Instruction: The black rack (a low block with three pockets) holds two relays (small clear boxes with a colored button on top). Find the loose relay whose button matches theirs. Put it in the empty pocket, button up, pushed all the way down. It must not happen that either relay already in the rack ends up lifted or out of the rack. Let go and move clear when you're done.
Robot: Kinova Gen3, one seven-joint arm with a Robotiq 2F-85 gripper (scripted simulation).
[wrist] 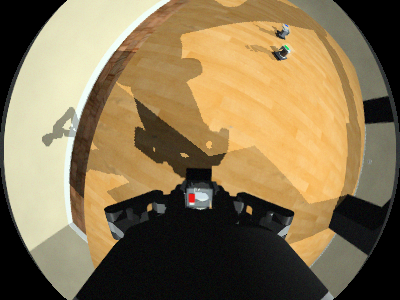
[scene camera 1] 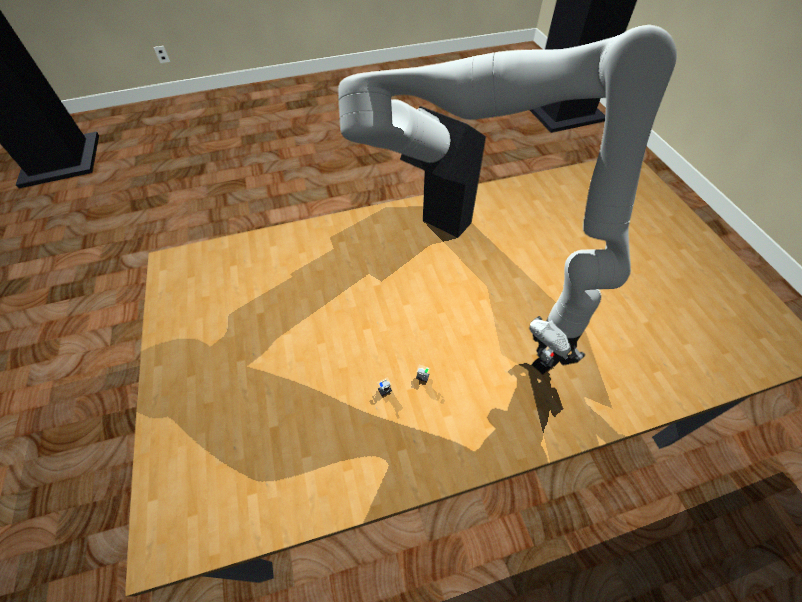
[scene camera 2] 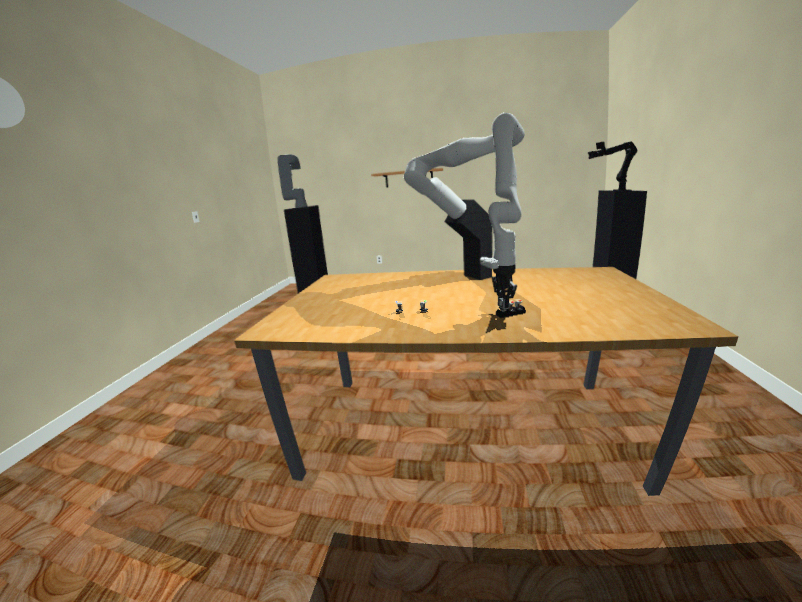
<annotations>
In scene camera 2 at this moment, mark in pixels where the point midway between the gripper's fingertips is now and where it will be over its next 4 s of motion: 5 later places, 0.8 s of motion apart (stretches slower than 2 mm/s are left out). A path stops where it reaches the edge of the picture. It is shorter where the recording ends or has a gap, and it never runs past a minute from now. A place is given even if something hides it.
The gripper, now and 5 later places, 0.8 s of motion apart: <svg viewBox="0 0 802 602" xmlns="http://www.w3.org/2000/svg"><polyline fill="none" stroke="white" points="503,307 503,308 503,310 503,310 502,307 503,291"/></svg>
</annotations>
